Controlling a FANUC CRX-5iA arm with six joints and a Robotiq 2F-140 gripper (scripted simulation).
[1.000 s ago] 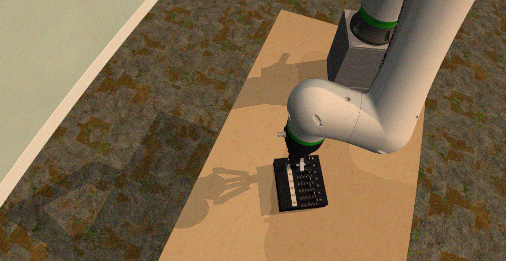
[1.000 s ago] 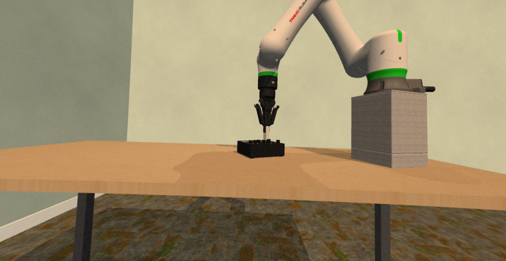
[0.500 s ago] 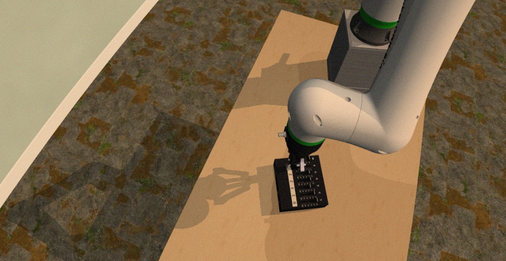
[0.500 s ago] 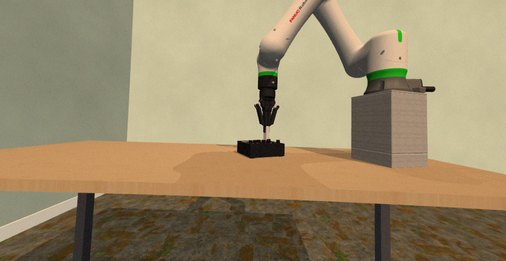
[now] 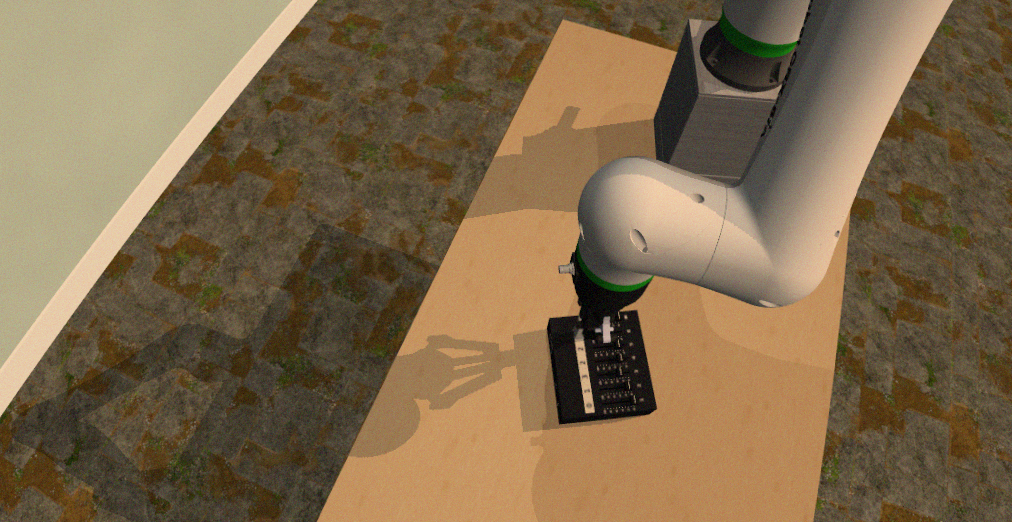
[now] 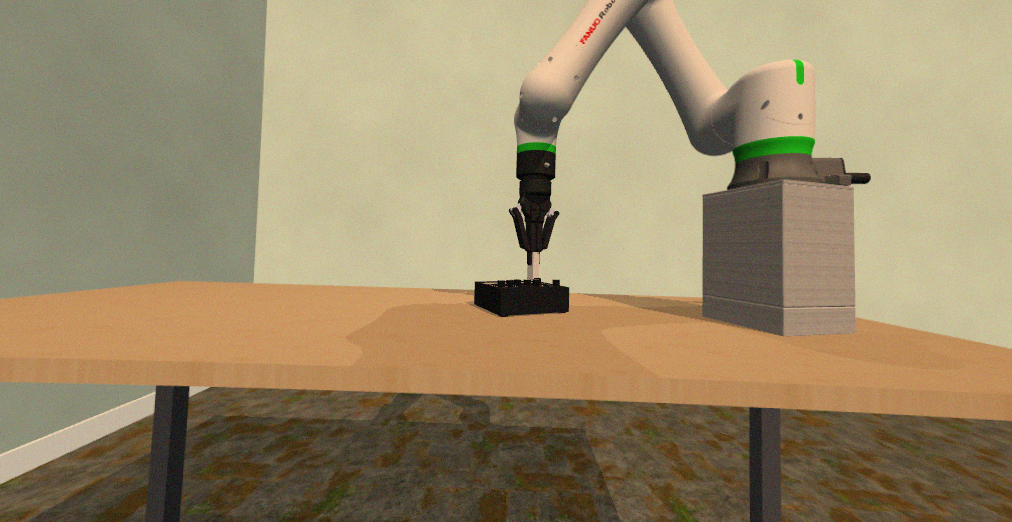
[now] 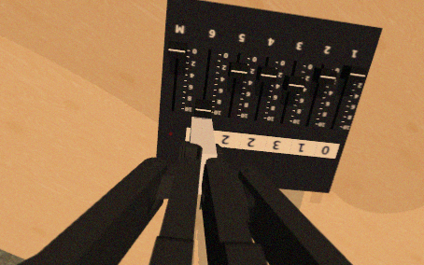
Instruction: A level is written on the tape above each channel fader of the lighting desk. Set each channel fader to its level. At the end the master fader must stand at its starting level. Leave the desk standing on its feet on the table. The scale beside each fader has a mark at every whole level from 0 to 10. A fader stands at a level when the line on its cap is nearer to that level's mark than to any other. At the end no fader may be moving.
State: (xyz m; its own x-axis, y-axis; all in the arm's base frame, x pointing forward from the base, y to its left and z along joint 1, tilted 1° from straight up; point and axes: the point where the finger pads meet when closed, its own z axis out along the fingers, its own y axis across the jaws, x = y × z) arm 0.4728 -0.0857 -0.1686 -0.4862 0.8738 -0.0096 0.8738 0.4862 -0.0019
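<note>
My hand is 6 cm to the right of the channel 5 cap, 3 cm above it and 1 cm past it. Round my hand: master fader cap: 5 cm behind, 4 cm to the left, 3 cm below; channel 4 cap: 7 cm to the left, 3 cm below, 1 cm ahead; channel 6 cap: 3 cm below, 2 cm to the left, 1 cm behind.
</note>
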